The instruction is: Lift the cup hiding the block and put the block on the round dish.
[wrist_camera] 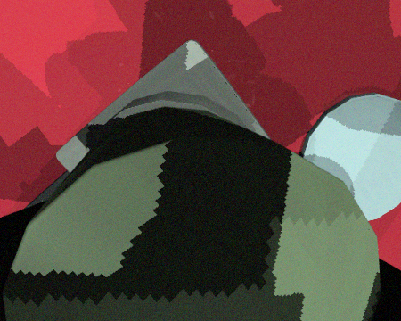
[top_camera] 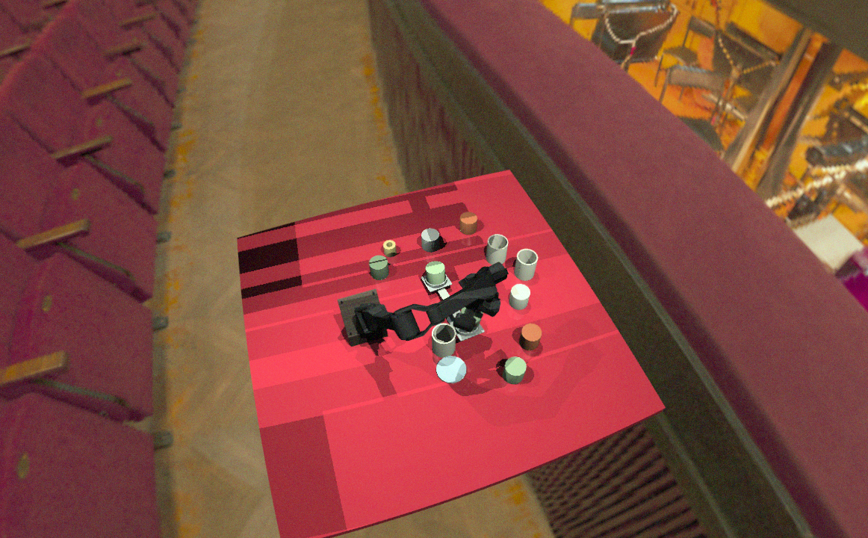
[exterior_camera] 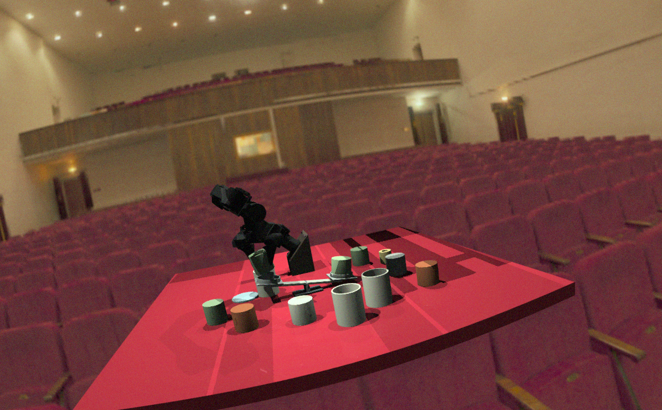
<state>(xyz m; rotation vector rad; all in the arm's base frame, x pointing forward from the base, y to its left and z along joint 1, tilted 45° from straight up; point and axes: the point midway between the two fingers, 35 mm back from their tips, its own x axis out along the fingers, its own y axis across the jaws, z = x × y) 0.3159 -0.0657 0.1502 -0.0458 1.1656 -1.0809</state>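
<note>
Right now the grey block is 1 cm to the left of my gripper tip and 5 cm below it. Round my gripper tip: pale blue round dish (10 cm behind, 9 cm to the right, 13 cm below).
</note>
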